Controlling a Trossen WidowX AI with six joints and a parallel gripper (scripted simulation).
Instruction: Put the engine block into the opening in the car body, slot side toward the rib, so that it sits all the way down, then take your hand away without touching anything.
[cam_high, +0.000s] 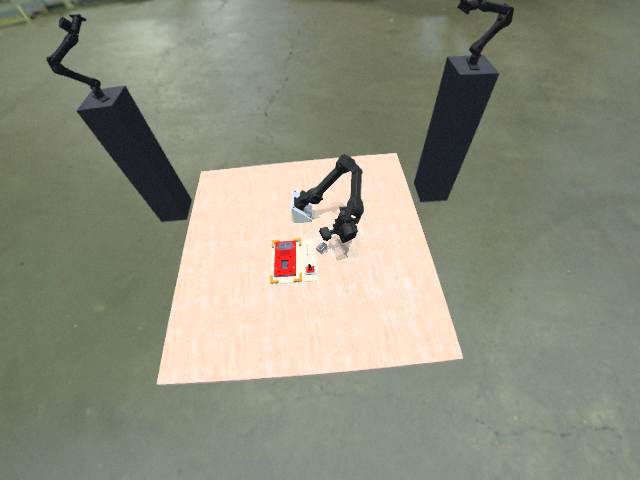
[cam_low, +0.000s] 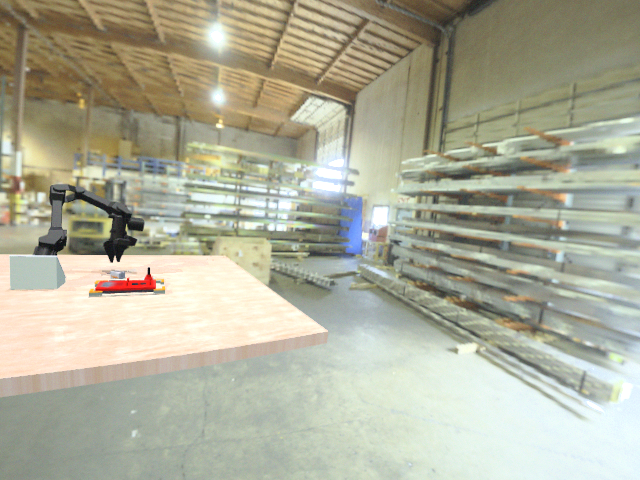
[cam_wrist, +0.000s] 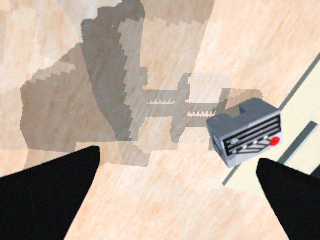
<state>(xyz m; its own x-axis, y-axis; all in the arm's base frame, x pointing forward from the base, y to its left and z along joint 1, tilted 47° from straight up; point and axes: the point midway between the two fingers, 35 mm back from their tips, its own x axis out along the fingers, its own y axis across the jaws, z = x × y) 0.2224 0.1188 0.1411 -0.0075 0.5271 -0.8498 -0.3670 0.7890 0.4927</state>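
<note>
Right now the grey engine block is 6 cm to the right of my gripper tip, 4 cm below it and 2 cm ahead of it. Round my gripper tip: plate 23 cm to the right, 8 cm ahead, 5 cm below.
</note>
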